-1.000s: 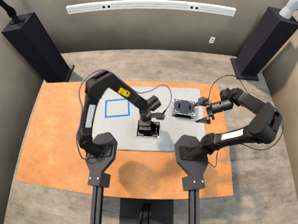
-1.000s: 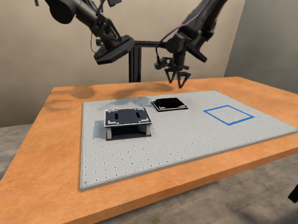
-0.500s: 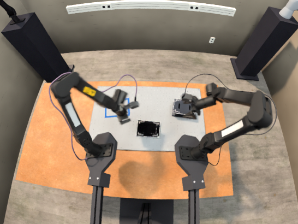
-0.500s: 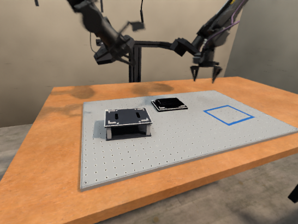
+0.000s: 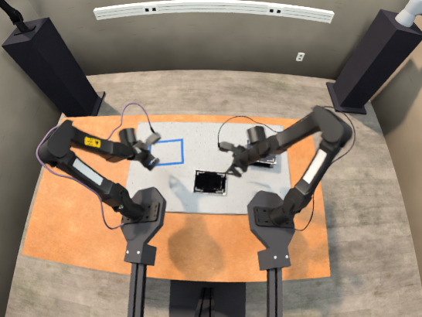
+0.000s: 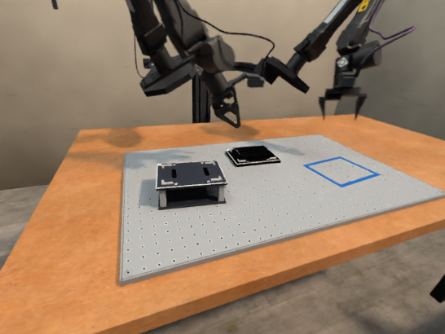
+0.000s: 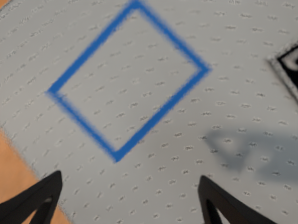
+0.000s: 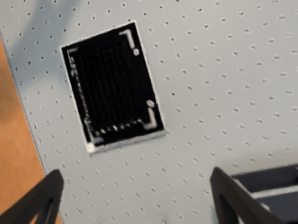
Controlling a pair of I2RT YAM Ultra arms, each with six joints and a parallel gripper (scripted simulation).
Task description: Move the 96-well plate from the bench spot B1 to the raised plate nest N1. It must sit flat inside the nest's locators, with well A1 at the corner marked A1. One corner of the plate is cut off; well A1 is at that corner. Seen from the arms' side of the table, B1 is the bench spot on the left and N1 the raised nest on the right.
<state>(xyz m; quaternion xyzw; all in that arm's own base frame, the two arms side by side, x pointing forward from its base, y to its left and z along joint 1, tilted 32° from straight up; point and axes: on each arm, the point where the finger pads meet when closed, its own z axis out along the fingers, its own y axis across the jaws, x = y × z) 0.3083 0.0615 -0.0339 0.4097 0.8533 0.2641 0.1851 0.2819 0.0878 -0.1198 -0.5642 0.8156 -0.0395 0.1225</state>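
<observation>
The black 96-well plate lies 40 mm behind my right hand, 90 mm to the left of it and 140 mm below it.
</observation>
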